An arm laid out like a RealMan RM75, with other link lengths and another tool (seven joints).
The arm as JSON. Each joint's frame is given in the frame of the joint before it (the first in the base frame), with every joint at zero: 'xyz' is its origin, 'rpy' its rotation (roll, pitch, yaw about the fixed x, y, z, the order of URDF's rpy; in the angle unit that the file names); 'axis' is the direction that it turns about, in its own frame. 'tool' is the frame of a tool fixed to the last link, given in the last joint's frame.
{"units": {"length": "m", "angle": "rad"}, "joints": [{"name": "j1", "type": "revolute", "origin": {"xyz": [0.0, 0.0, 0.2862], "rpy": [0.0, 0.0, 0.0]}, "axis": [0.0, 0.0, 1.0]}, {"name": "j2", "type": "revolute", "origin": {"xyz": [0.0, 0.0, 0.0], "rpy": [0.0, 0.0, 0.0]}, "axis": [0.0, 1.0, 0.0]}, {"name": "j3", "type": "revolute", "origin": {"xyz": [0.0, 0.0, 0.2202], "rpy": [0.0, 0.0, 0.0]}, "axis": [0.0, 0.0, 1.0]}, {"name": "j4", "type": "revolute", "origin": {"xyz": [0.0, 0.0, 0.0], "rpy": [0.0, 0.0, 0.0]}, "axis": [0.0, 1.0, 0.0]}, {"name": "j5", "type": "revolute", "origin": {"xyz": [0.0, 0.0, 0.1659], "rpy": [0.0, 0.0, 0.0]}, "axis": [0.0, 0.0, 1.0]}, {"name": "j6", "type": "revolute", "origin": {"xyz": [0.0, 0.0, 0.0], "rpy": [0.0, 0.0, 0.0]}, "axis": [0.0, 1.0, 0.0]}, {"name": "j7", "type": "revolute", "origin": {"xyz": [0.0, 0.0, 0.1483], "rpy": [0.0, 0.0, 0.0]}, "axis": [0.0, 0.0, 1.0]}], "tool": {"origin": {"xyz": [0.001, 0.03, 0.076], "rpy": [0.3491, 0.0, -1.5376]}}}
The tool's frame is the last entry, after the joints.
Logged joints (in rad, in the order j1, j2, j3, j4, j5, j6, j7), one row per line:
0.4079, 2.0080, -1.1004, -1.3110, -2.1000, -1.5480, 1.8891
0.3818, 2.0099, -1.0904, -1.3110, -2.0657, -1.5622, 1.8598
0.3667, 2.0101, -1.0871, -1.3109, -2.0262, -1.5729, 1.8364
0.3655, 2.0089, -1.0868, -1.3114, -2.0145, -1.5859, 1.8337
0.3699, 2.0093, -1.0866, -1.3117, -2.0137, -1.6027, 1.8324
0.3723, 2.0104, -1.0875, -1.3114, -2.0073, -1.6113, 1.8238
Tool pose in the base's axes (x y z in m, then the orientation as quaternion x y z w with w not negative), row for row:
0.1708, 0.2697, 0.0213, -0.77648, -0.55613, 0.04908, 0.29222
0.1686, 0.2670, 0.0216, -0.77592, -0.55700, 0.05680, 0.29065
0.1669, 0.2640, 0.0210, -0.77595, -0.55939, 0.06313, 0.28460
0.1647, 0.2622, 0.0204, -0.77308, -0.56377, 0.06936, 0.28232
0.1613, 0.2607, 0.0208, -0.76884, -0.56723, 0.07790, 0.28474
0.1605, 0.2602, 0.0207, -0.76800, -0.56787, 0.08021, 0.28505
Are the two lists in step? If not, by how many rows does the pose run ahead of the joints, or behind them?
The pose runs 2 rows ahead of the joints: the pose in row i belongs to the joints in row i + 2.
